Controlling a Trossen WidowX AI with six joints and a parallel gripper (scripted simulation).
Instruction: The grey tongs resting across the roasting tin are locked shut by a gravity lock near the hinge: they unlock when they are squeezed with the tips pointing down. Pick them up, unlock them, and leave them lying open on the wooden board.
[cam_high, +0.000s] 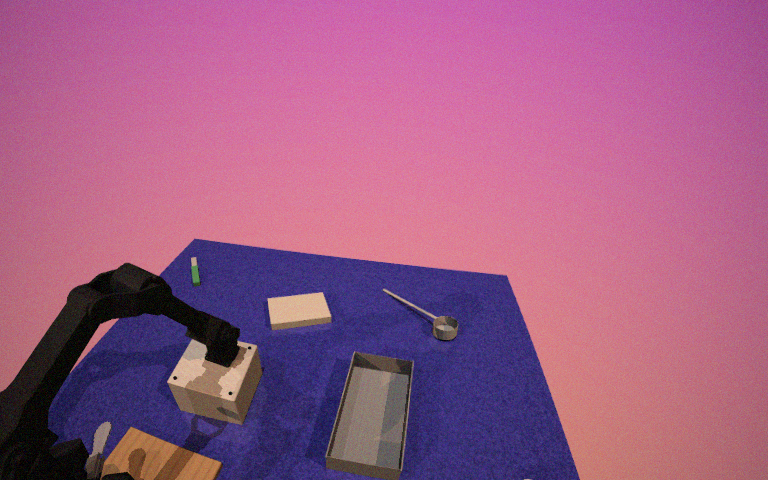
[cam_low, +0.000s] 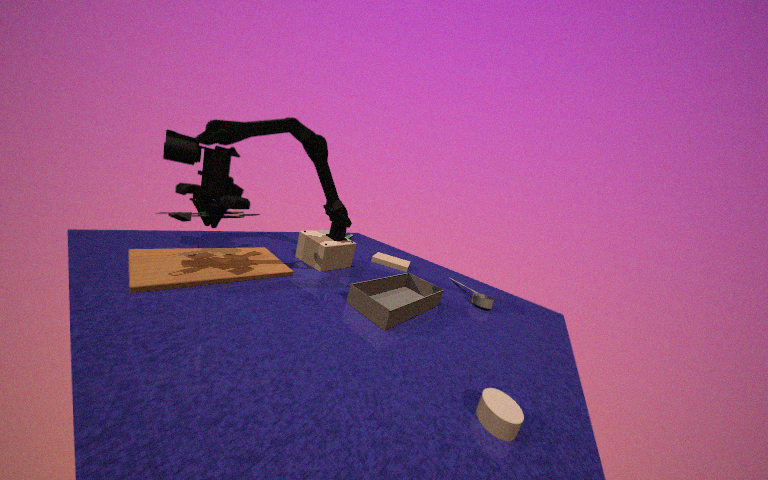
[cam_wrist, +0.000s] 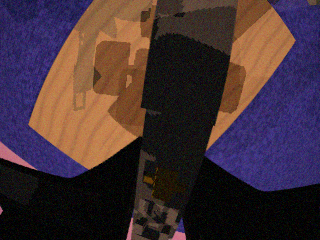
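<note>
Right now my gripper tip is 12 cm above the wooden board, 3 cm to the right of it and 2 cm past it. The rest, counted from my gripper tip: roasting tin (42 cm to the left, 39 cm ahead, 10 cm below); then beige block (73 cm to the left, 11 cm below, 10 cm ahead); then yellow lock (4 cm above).
</note>
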